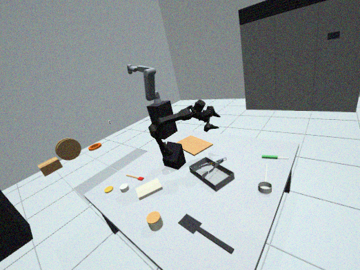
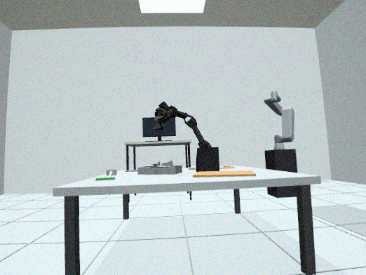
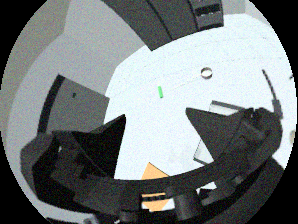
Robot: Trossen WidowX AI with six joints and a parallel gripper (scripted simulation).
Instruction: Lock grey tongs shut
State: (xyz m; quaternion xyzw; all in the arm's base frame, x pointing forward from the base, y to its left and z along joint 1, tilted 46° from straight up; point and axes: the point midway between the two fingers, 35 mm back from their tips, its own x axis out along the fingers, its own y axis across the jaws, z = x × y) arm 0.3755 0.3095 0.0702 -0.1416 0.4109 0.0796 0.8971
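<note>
My gripper tip is now 330 mm above the roasting tin, 170 mm to the left of it and 30 mm past it. Also, from my gripper tip: black spatula 580 mm to the right, 350 mm below, 160 mm ahead; wooden board 450 mm behind, 350 mm below, 160 mm to the left; cream block 510 mm to the right, 350 mm behind, 340 mm below.
</note>
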